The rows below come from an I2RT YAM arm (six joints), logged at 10 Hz.
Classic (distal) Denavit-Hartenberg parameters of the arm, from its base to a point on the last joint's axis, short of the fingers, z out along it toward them. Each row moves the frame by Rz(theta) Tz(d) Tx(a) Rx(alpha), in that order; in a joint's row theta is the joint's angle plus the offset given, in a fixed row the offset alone. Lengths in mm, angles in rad.
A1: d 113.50; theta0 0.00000; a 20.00; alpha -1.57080
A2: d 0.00; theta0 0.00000; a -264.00; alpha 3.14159
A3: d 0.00; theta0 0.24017; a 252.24; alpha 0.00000
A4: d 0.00; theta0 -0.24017; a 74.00; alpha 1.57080
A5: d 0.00; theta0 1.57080; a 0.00; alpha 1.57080
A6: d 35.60; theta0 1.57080; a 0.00; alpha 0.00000
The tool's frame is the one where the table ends.
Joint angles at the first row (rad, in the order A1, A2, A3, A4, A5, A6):
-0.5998 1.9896 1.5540 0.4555 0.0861 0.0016
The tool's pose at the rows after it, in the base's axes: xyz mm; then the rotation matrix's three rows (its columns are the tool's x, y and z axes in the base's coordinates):
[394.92 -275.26 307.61], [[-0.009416 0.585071 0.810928], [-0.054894 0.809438 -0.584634], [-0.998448 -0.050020 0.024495]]
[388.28 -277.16 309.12], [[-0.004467 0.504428 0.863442], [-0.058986 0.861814 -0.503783], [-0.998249 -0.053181 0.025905]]
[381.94 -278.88 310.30], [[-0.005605 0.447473 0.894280], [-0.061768 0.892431 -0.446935], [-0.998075 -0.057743 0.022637]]
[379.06 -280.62 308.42], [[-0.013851 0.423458 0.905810], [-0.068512 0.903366 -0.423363], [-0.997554 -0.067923 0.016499]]
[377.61 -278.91 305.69], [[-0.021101 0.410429 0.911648], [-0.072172 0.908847 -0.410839], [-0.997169 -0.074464 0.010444]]
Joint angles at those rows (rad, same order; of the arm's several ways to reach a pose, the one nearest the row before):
-0.6074 1.9789 1.5355 0.4678 0.0172 -0.0505
-0.6273 1.9621 1.5172 0.4709 -0.0991 -0.0507
-0.6442 1.9467 1.5018 0.4679 -0.1807 -0.0537
-0.6535 1.9436 1.4926 0.4679 -0.2162 -0.0644
-0.6535 1.9375 1.4757 0.4724 -0.2301 -0.0721

